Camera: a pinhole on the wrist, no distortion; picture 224 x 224 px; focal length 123.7 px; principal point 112.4 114.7 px. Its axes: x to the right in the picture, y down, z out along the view. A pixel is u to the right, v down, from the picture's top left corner.
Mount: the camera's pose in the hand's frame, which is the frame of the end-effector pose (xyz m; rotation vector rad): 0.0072 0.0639 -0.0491 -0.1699 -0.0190 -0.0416
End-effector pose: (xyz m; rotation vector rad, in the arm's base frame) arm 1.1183 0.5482 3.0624 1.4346 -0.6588 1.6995
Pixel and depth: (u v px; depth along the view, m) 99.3 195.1 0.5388
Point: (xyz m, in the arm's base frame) 0.9354 -0.0744 3.1659
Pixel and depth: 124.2 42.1 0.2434
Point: 1.2671 0.4001 3.1262
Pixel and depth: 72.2 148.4 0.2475
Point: 1.0757 0.2889 3.0489
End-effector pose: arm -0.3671 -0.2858 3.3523 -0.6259 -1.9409 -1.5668
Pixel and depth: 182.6 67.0 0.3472
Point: -0.5627 0.0256 3.4208
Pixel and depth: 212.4 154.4 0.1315
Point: -0.3778 -0.1850 3.5057
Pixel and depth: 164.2 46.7 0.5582
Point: -0.7044 0.2304 3.3034
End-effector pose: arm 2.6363 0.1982 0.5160 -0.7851 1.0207 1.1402
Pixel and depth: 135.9 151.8 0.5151
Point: 2.4603 0.7031 0.5741
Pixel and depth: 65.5 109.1 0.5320
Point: 2.5977 0.5923 0.8753
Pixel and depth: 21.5 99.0 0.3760
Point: 2.6000 0.4184 0.8897
